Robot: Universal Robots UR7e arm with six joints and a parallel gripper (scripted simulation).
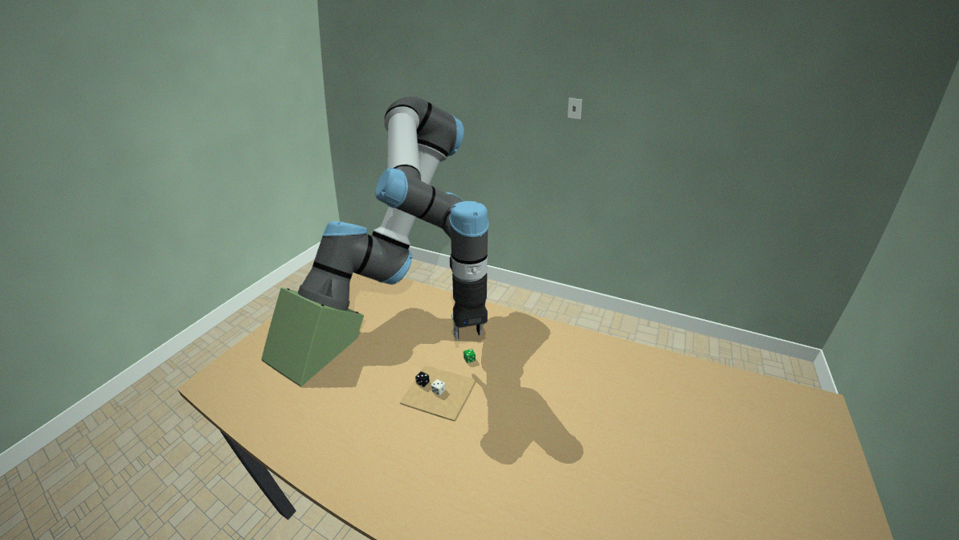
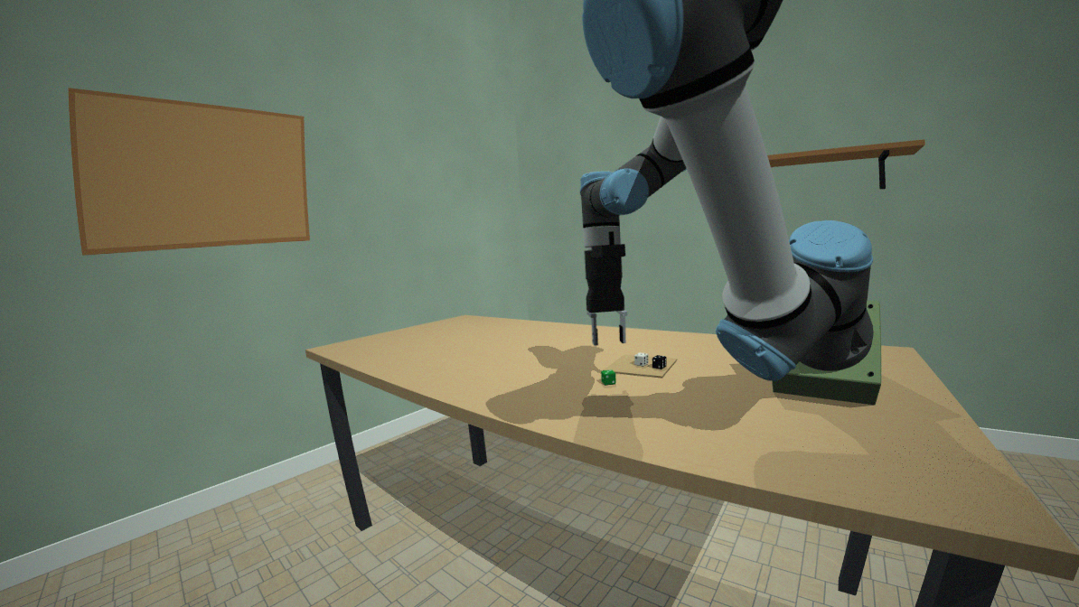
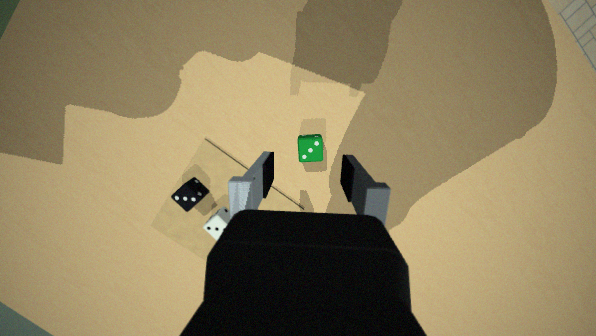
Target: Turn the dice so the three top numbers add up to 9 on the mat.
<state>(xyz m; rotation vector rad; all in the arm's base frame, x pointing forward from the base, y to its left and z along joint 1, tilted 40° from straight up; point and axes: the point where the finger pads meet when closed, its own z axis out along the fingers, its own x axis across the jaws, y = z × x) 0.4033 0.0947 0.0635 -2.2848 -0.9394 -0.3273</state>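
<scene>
Right now my hand is 9 cm above the green die. Also, from my hand: white die (13 cm to the right, 9 cm below); black die (5 cm behind, 13 cm to the right, 9 cm below); tan mat (14 cm to the right, 10 cm below).
</scene>
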